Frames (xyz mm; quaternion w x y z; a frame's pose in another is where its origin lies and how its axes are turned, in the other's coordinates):
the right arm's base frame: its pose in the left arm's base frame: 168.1 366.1 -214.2 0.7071 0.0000 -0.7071 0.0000
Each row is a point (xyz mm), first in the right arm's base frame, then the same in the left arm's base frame.
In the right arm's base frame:
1: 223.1 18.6 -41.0
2: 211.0 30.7 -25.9
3: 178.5 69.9 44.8
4: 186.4 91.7 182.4
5: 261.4 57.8 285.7
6: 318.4 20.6 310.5
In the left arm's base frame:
1: 209.1 384.7 8.9
2: 194.0 396.8 -3.2
3: 123.3 436.0 -35.7
4: -14.3 457.8 -27.8
5: -117.6 423.9 47.2
6: -142.4 386.7 104.2

